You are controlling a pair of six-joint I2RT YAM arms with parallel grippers.
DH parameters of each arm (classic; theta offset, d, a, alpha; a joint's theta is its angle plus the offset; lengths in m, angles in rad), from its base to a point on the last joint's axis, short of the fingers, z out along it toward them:
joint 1: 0 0.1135 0.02 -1.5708
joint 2: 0 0 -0.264 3.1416
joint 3: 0.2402 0 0.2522 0
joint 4: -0.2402 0 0.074 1.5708
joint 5: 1.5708 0 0 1.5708
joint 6: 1.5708 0.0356 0 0
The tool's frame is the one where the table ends.
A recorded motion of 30 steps. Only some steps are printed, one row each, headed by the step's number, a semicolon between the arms.
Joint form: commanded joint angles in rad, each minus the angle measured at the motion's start. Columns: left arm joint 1, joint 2, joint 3, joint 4, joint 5, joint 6; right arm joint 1, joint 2, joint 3, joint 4, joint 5, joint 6.
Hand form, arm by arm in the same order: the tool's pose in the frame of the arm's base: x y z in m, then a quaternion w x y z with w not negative. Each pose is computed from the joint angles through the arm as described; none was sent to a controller.
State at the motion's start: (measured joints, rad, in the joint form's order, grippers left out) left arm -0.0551 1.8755 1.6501 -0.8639 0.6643 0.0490; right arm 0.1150 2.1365 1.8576 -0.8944 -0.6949 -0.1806
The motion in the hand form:
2: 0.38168 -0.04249 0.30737 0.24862 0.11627 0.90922 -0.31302; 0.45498 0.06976 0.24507 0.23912 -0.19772 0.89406 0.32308
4: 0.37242 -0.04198 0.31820 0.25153 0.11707 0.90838 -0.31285; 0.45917 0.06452 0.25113 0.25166 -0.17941 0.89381 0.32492
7: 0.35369 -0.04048 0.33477 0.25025 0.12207 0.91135 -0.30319; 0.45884 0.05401 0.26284 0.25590 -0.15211 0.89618 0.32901
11: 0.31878 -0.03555 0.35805 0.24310 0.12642 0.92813 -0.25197; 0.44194 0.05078 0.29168 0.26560 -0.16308 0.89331 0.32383
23: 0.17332 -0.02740 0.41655 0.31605 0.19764 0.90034 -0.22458; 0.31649 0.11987 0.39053 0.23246 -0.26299 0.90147 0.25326
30: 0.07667 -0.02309 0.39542 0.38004 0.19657 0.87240 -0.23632; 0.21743 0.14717 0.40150 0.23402 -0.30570 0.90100 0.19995
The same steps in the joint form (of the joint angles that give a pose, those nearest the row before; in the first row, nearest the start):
2: 0.0004 -0.0782 0.0027 -0.0168 -0.0141 -0.0374; -0.0122 -0.0103 0.0141 0.0752 0.0030 0.0305
4: 0.0004 -0.1126 0.0026 -0.0446 -0.0141 -0.0378; -0.0244 -0.0103 0.0306 0.0969 0.0027 0.0721
7: 0.0004 -0.1724 0.0027 -0.1156 -0.0309 -0.0187; -0.0473 -0.0236 0.0522 0.0797 -0.0019 0.1175
11: 0.0004 -0.2739 0.0023 -0.2541 -0.1324 0.0271; -0.0519 -0.0957 0.0561 0.0141 -0.0004 0.0915
23: 0.0004 -0.7389 -0.1251 -0.4665 -0.1381 0.1537; 0.1984 -0.4299 0.0442 -0.3387 0.2140 0.0599
30: 0.0003 -1.1357 -0.3693 -0.4619 -0.1061 0.1030; 0.4437 -0.7141 -0.1885 -0.3521 0.4234 0.1652

